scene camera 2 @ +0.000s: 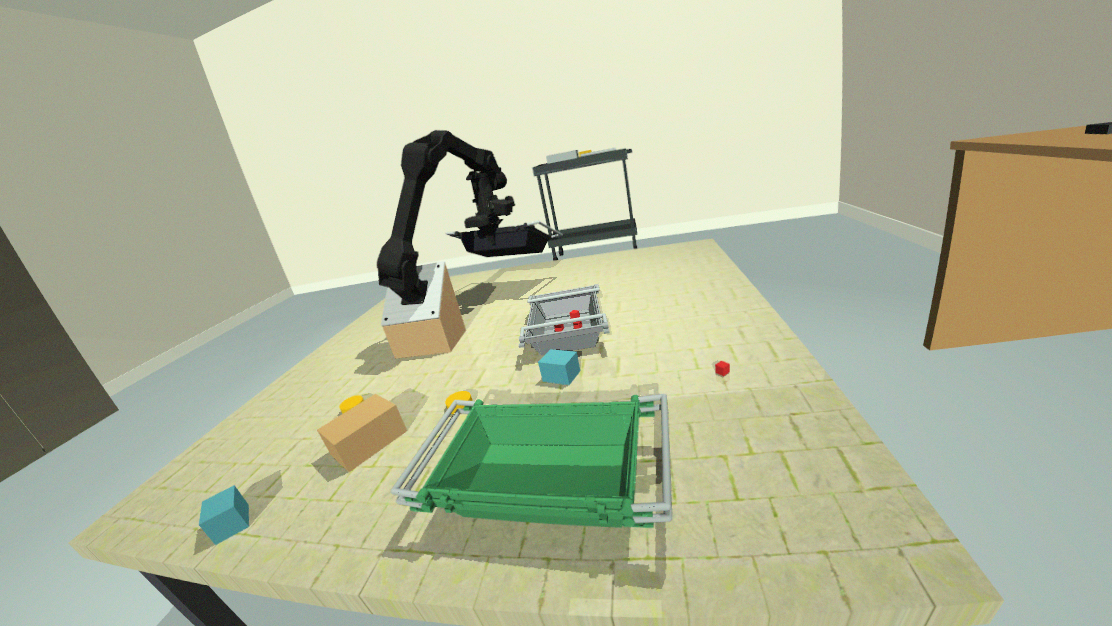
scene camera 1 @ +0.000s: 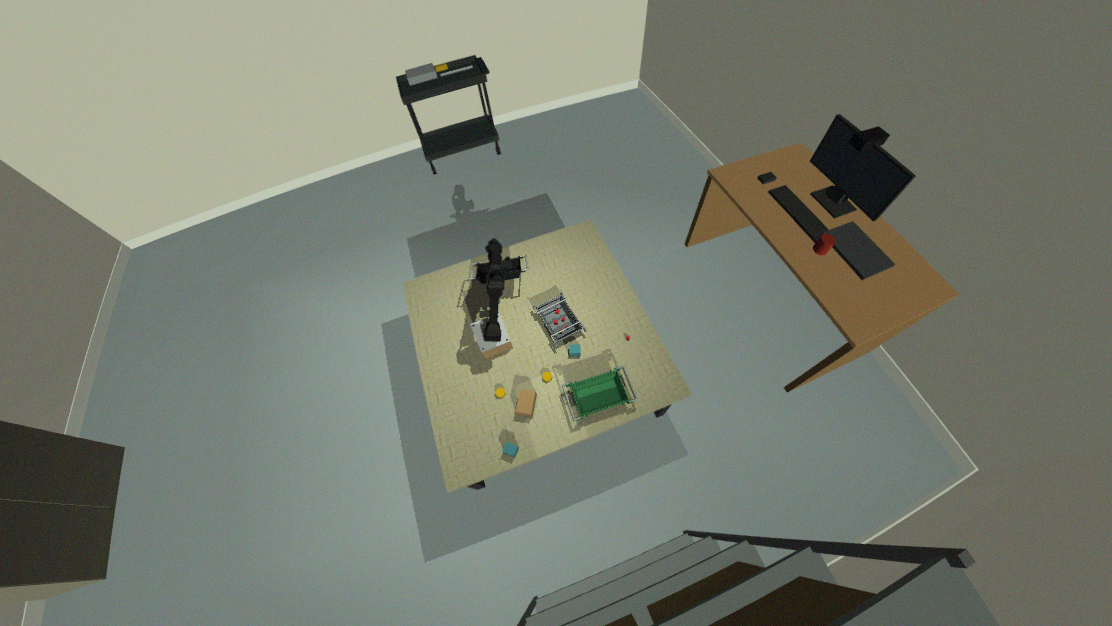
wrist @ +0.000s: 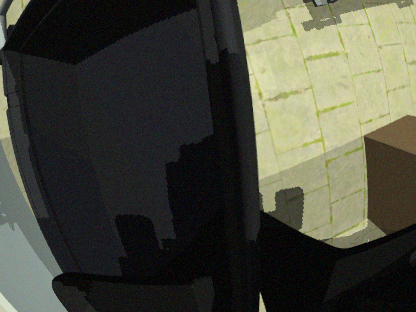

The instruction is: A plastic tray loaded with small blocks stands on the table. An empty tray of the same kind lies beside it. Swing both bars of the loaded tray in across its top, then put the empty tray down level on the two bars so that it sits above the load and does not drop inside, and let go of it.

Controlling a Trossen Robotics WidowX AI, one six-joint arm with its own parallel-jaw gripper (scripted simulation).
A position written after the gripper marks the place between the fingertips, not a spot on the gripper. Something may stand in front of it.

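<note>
The gripper (scene camera 2: 494, 244), (wrist: 235, 213). Black tray (scene camera 2: 522, 239), (wrist: 131, 131). Tan box (scene camera 2: 356, 435), out of frame in the wrist view.
</note>
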